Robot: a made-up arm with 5 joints.
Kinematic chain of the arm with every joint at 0, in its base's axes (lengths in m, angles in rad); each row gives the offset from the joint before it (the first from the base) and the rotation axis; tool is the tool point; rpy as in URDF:
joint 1: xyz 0.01 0 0.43 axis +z
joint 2: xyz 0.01 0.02 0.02 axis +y
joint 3: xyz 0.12 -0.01 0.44 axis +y
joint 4: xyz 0.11 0 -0.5 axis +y
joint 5: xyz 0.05 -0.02 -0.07 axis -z
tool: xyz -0.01 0.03 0 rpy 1.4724 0.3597 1.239
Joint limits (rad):
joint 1: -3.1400..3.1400
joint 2: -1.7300..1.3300
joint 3: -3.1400..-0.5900
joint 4: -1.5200..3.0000
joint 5: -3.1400..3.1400
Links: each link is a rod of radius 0.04 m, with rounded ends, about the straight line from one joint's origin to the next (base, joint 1, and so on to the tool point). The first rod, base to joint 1, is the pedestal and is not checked.
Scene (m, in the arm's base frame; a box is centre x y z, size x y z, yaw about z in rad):
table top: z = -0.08
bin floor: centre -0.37 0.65 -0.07 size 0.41 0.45 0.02 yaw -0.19
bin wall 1: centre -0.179 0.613 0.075 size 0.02 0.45 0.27 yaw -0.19
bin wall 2: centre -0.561 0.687 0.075 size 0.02 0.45 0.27 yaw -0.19
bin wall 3: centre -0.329 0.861 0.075 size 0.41 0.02 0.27 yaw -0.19
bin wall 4: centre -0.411 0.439 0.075 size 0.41 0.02 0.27 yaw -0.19
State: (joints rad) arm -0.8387 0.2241 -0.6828 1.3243 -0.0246
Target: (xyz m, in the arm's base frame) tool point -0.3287 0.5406 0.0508
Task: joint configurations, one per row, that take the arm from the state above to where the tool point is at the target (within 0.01 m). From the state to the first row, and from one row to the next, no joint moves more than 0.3 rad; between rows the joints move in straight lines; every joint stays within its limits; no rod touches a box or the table.
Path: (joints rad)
1: -0.5450 0.2454 -0.7111 1.3160 -0.0174
2: -0.2513 0.2667 -0.7393 1.3077 -0.0103
3: 0.0424 0.2880 -0.7676 1.2994 -0.0031
4: 0.3362 0.3093 -0.7959 1.2911 0.0041
5: 0.6299 0.3306 -0.8242 1.2828 0.0112
6: 0.9236 0.3520 -0.8524 1.2745 0.0184
7: 1.2173 0.3733 -0.8807 1.2662 0.0256
8: 1.5110 0.3946 -0.9090 1.2579 0.0327
9: 1.8047 0.4159 -0.9373 1.2496 0.0399
10: 2.0985 0.4372 -0.9655 1.2413 0.0471
11: 2.0981 0.7144 -1.0931 1.1782 0.0743
12: 2.0978 0.9916 -1.2206 1.1150 0.1015

